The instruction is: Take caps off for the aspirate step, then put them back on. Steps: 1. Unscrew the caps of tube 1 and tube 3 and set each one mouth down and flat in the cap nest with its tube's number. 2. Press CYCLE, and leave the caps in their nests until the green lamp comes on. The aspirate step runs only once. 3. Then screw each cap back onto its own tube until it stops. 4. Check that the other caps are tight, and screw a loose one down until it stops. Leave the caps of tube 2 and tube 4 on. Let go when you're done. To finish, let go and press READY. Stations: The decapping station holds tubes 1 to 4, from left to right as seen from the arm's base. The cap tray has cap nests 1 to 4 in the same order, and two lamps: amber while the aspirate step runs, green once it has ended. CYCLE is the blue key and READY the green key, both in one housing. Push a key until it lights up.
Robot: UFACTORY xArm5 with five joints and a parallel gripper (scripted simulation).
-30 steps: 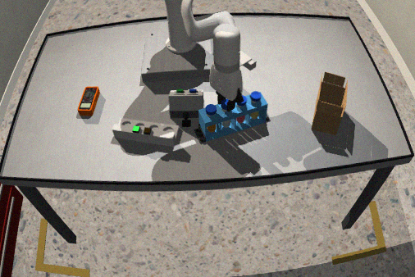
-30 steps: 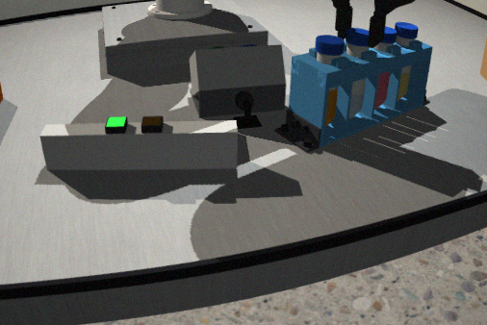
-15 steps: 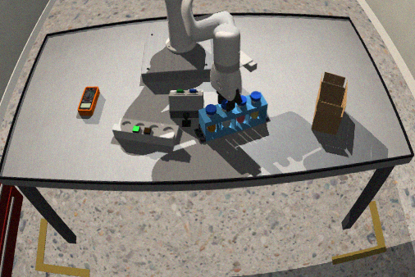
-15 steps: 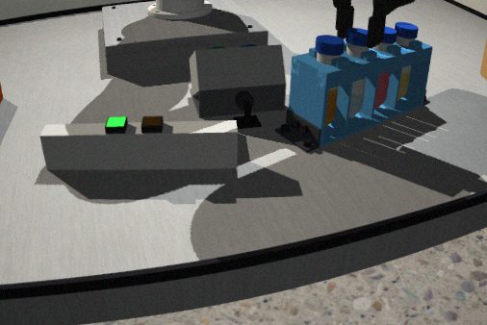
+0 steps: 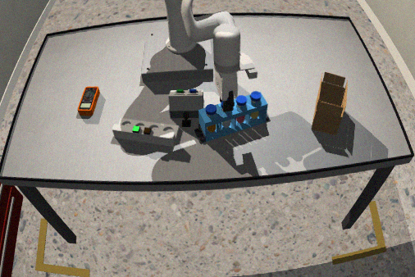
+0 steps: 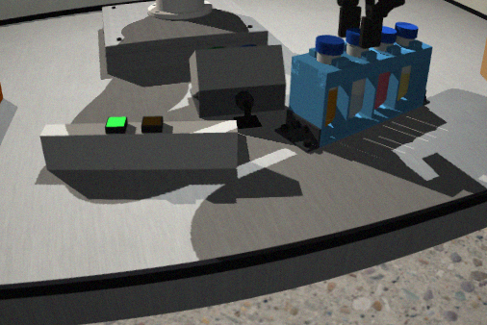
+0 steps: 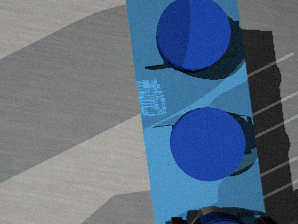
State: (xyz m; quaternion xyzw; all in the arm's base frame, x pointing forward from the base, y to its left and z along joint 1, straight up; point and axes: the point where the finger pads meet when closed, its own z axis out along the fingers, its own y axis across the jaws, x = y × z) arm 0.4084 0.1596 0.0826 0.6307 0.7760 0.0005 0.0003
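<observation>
Now: the blue cap 50 mm to the left of my hand, 20 mm below it and 20 mm behind it. From my hand the other things lie so: blue key: 120 mm behind, 110 mm to the right, 60 mm below; green key: 150 mm to the right, 120 mm behind, 60 mm below; grey key housing: 130 mm to the right, 100 mm behind, 80 mm below.
</observation>
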